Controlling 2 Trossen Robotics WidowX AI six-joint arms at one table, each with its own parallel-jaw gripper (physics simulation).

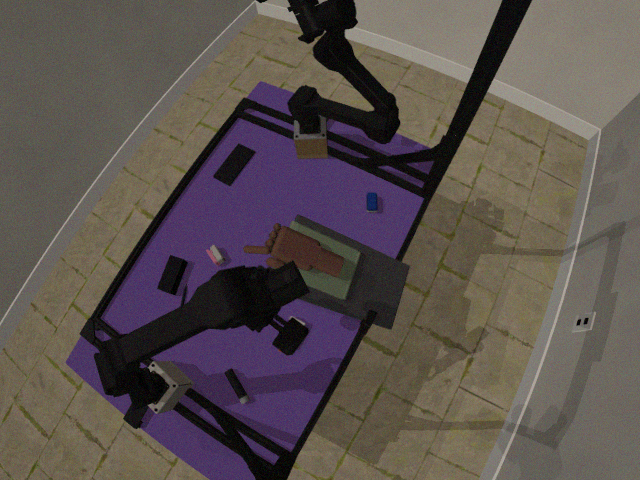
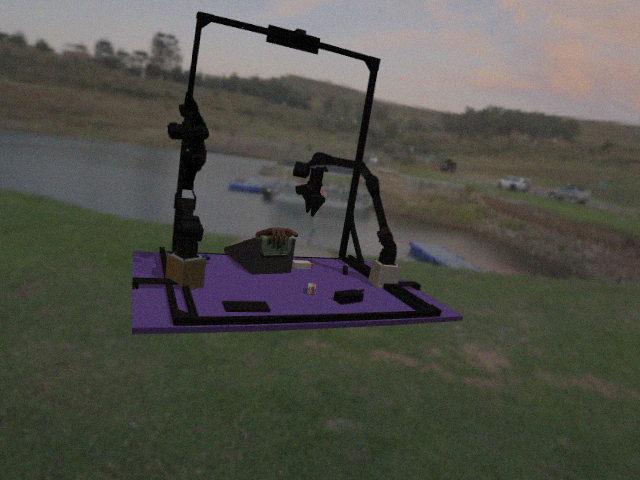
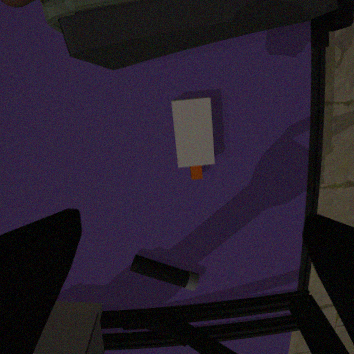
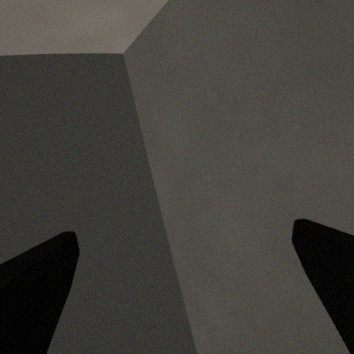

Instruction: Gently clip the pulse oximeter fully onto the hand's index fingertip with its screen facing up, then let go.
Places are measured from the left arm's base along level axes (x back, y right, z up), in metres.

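Where they show: left gripper, fingertip midpoint: (image 2: pixel 309 214) (image 3: pixel 194 223); right gripper, fingertip midpoint: (image 2: pixel 190 98) (image 4: pixel 186 236); left arm's base at its link origin: (image 1: pixel 154 387) (image 2: pixel 386 262); right arm's base at its link origin: (image 1: pixel 310 125) (image 2: pixel 186 255).
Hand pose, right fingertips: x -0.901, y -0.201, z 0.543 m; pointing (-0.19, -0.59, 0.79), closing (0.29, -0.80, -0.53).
Note:
Each offset is from my right fingertips to the top centre of the thing. "pt": to the spot under its first point.
A small white and pink clip {dx +0.522, dy +0.061, dz -0.617 m} (image 1: pixel 215 254) (image 2: pixel 311 288), which looks like the pulse oximeter, lies on the purple table in front of the hand; its screen cannot be made out. The brown hand {pt dx +0.388, dy +0.306, dz -0.461 m} (image 1: pixel 299 248) (image 2: pixel 279 234) rests palm down on a green pad, its index finger (image 1: pixel 254 249) stretched out and bare. My left gripper (image 2: pixel 312 212) (image 3: pixel 194 223) is open and empty, high above the table, over the area of the white box. My right gripper (image 4: pixel 186 236) is open and empty, raised far from the hand and facing the walls.
A dark wedge stand (image 1: pixel 382 289) (image 2: pixel 245 257) carries the green pad. A white box {dx +0.573, dy +0.388, dz -0.620 m} (image 3: pixel 194 132) (image 2: pixel 301 264) with an orange tab lies beside a dark cylinder {dx +0.774, dy +0.355, dz -0.621 m} (image 1: pixel 236 384) (image 3: pixel 160 271). A blue block {dx +0.110, dy +0.348, dz -0.616 m} (image 1: pixel 372 200), a black case {dx +0.653, dy -0.011, dz -0.613 m} (image 1: pixel 172 274) (image 2: pixel 348 296) and a flat black slab {dx +0.245, dy -0.112, dz -0.640 m} (image 1: pixel 234 164) (image 2: pixel 246 306) also lie around.

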